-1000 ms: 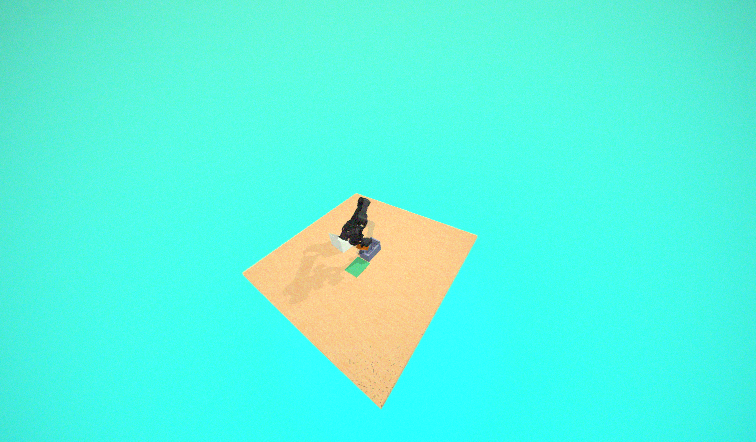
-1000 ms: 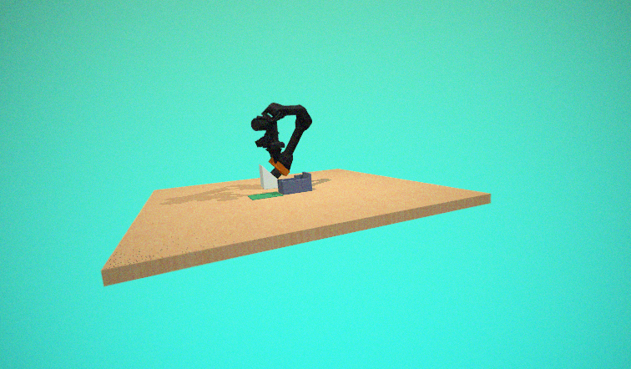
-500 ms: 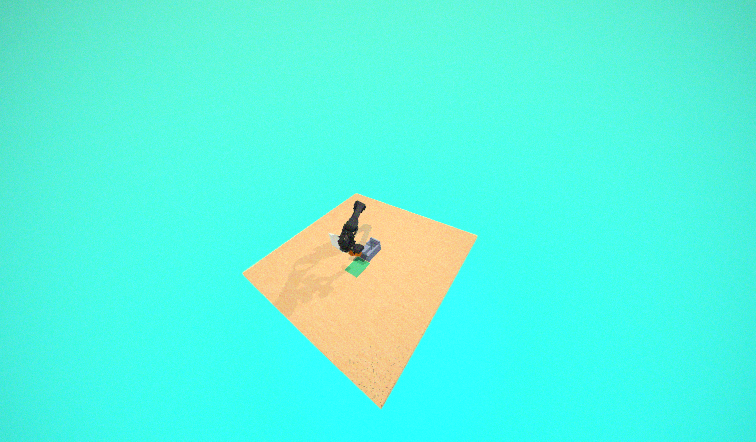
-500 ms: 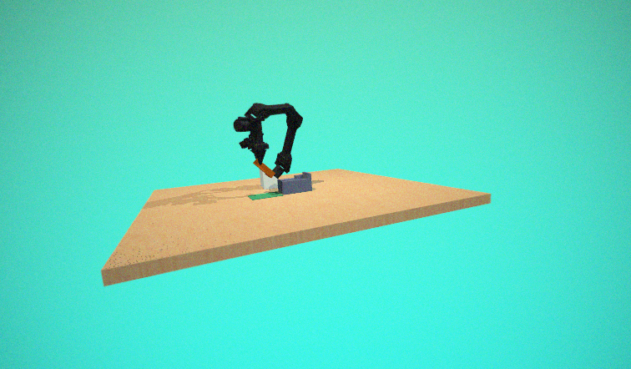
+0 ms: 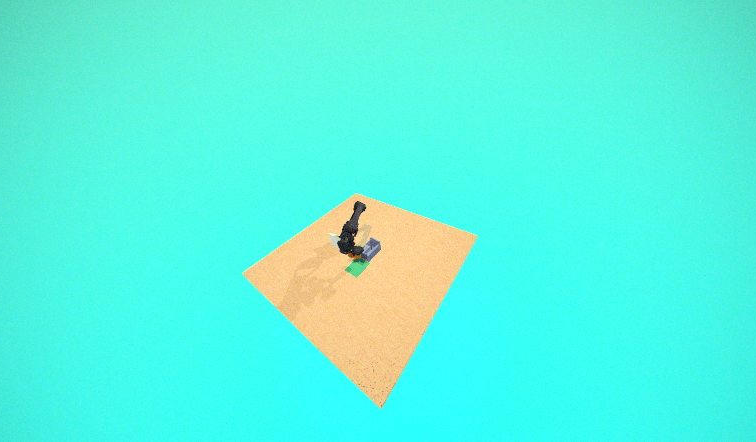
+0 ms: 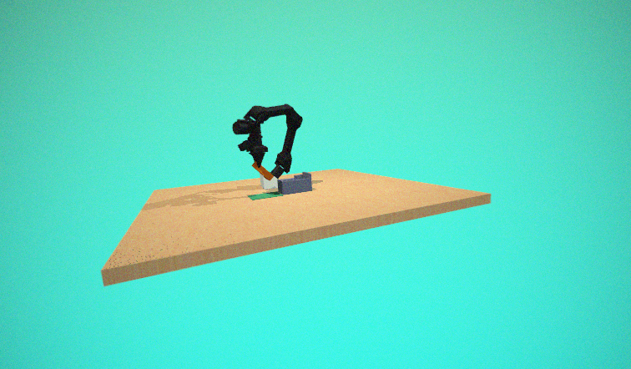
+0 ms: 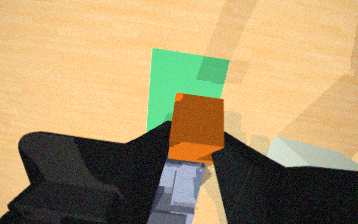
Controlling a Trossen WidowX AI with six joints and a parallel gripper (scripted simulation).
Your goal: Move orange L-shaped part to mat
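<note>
Now: gripper tip 16 cm above the green mat and 2 cm to the right of it. Also, from my gripper tip: orange L-shaped part (3 cm to the left, 3 cm below, 2 cm behind).
</note>
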